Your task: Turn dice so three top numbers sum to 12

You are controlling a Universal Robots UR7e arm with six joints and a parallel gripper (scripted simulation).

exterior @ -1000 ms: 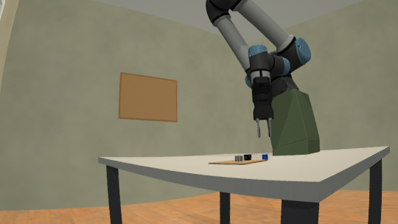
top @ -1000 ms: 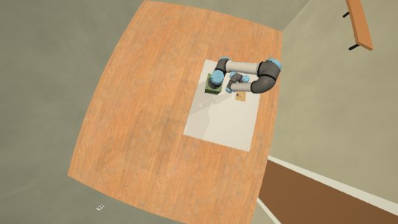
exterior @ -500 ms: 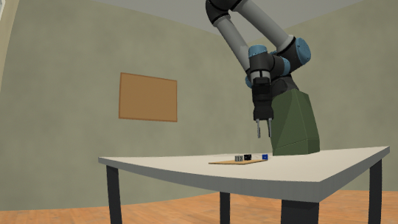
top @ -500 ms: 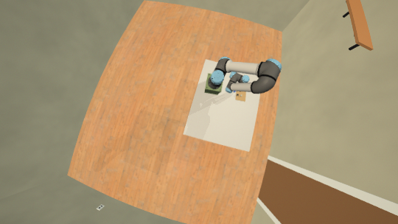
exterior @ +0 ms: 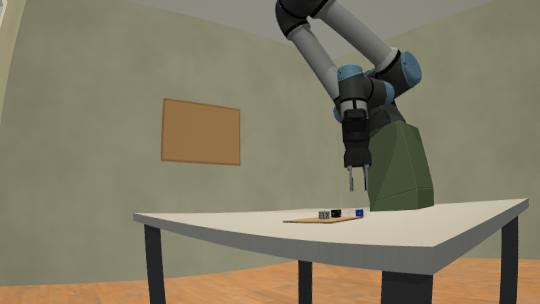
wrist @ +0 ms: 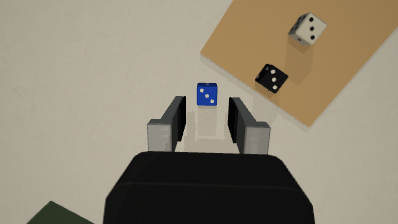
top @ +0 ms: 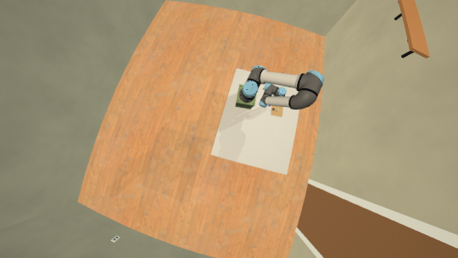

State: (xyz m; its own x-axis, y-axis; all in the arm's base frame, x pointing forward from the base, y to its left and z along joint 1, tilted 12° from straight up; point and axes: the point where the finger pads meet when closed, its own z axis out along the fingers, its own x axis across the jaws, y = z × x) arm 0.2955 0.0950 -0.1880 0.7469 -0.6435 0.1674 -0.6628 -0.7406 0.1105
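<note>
Right now my hand is 80 mm above the blue die. Round my hand: black die: 60 mm ahead, 30 mm to the right, 70 mm below; then white die: 110 mm ahead, 10 mm to the right, 70 mm below; then tan mat: 110 mm ahead, 10 mm to the right, 80 mm below.
</note>
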